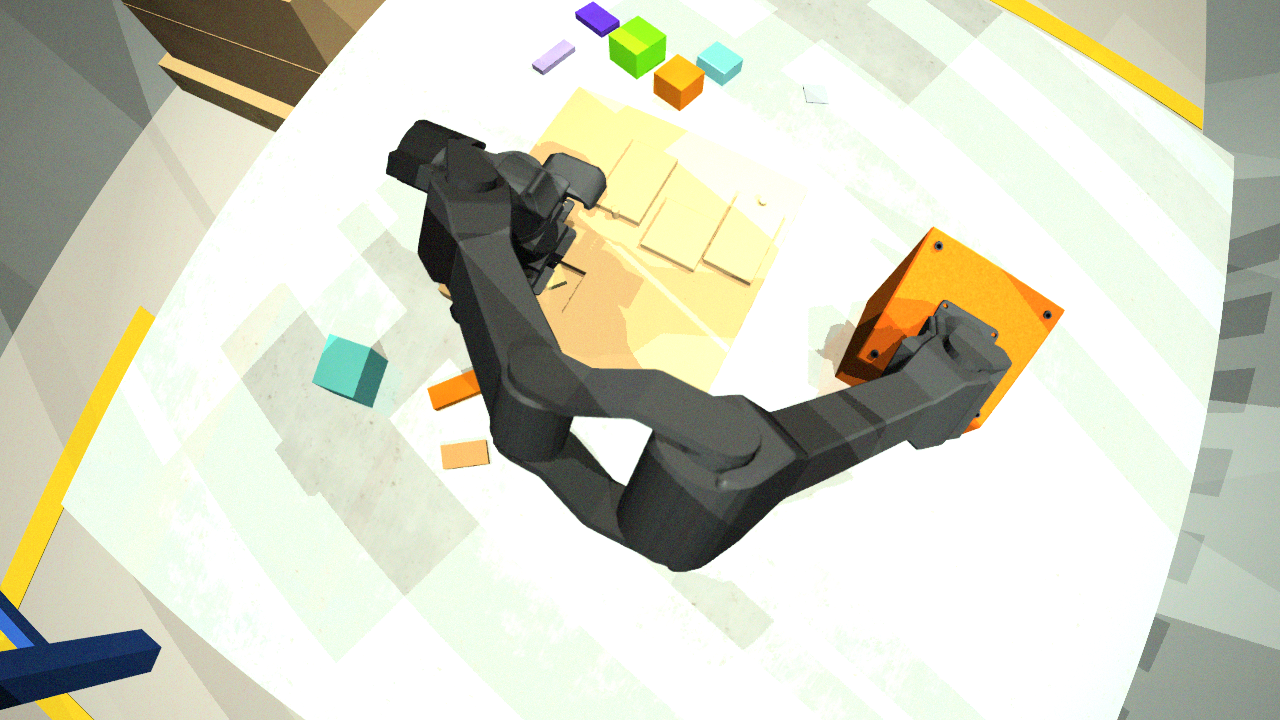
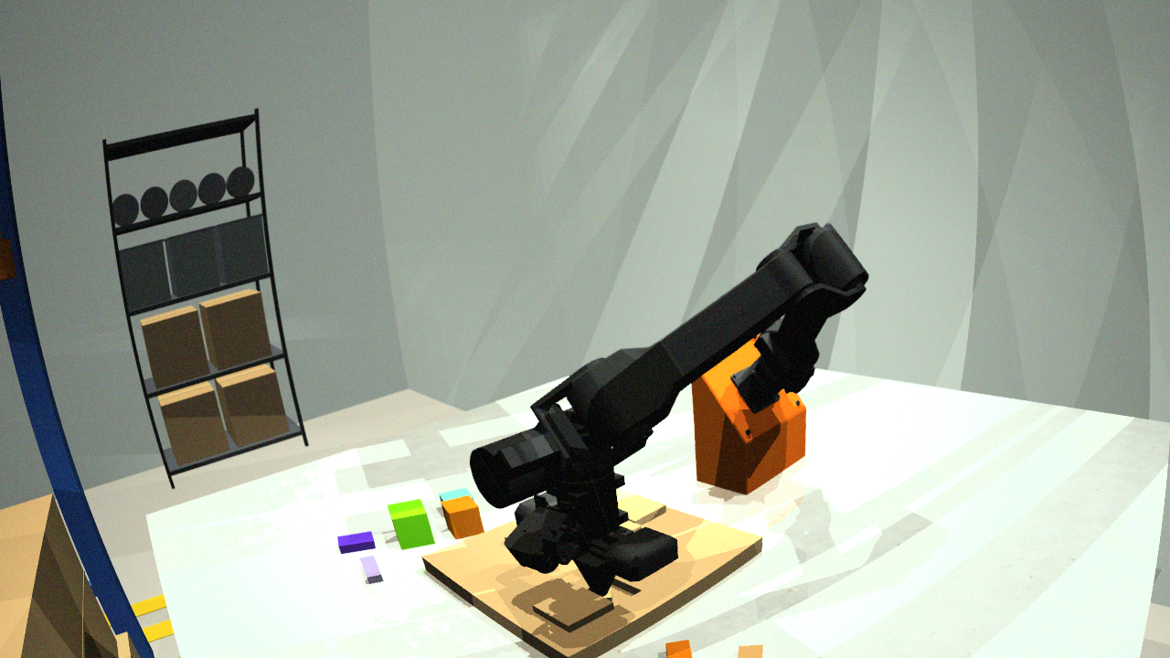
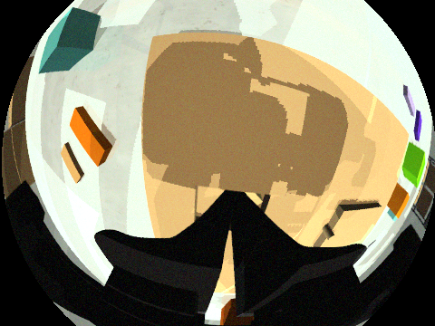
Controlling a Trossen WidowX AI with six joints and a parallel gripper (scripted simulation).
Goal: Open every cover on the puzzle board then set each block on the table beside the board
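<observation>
My gripper tip is now 140 mm to the right of the orange flat piece, 20 mm short of it and 20 mm above it. Also, from my gripper tip: orange cube 290 mm to the right, 10 mm behind; then tan slab 190 mm to the left, 20 mm below, 20 mm behind; then teal cube 180 mm to the left, 130 mm ahead.
</observation>
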